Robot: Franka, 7 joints.
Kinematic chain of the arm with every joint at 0, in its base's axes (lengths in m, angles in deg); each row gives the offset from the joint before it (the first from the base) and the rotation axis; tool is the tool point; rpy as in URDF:
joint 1: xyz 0 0 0.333 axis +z
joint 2: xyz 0 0 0 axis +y
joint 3: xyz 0 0 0.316 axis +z
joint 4: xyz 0.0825 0 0 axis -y
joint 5: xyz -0.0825 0 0.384 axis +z
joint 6: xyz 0 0 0 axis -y
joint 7: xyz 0.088 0 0 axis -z
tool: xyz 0 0 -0.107 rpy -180 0 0
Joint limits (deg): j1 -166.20..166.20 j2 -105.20..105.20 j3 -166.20..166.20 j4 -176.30..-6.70 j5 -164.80..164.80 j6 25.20..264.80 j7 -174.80..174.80
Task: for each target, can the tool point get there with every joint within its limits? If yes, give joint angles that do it. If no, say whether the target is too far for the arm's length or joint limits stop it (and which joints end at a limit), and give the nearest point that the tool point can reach.
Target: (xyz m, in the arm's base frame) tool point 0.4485 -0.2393 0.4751
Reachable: yes | joints -10.79 6.55 -33.10 -111.85 69.39 60.05 -71.00
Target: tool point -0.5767 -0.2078 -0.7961
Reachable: no: too far | nearest point -0.4279 -0.1542 -0.3323 | short by 0.490 m
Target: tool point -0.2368 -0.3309 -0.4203
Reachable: no: joint limits stop it (at a limit: joint 2) | nearest point -0.2282 -0.3189 -0.3495 | short by 0.072 m
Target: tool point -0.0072 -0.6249 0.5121
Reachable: yes | joints 130.92 -45.57 131.91 -72.90 111.72 229.93 77.80
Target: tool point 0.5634 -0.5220 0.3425
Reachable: yes | joints 3.35 77.38 -76.69 -73.93 -51.62 128.10 38.56
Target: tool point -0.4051 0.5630 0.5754
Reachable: yes | joints 104.62 62.48 40.84 -38.45 -75.63 232.46 48.76
